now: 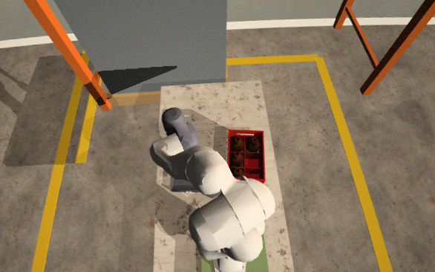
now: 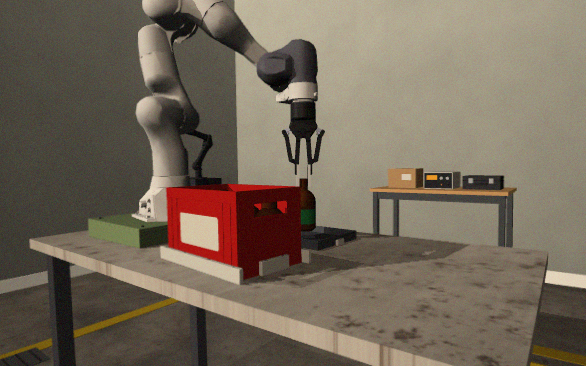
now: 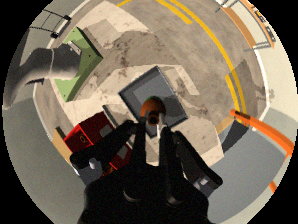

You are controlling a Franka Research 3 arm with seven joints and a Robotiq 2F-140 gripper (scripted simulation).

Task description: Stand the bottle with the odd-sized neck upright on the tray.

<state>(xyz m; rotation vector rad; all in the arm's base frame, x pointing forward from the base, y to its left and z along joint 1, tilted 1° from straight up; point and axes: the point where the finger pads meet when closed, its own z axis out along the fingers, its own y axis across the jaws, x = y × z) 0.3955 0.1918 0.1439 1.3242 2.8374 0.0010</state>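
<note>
Right now the brown bottle is 90 mm below my hand. Also, from my hand: dark tray: 180 mm below; red crate: 300 mm to the right, 110 mm below, 10 mm ahead.
</note>
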